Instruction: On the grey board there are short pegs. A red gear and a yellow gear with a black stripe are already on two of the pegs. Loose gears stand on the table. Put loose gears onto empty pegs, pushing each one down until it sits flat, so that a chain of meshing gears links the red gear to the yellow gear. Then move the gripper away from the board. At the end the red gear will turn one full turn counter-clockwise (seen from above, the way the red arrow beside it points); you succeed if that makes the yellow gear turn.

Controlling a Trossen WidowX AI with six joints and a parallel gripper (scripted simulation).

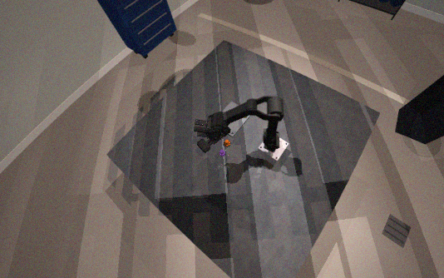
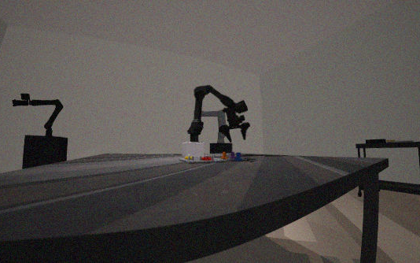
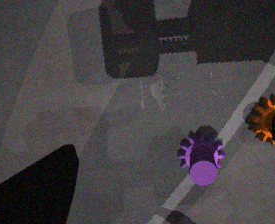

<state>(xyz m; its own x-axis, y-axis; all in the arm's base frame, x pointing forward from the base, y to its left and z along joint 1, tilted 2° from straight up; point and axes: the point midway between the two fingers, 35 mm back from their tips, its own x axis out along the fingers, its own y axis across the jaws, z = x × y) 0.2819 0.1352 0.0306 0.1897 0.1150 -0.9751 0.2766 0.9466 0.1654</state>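
My gripper tip is 9 cm above the purple gear and 5 cm past it. Also, from my gripper tip: red gear: 24 cm to the right, 9 cm below, 3 cm ahead; orange gear: 9 cm below, 7 cm to the right, 4 cm behind; blue gear: 9 cm below, 9 cm ahead, 8 cm to the right.
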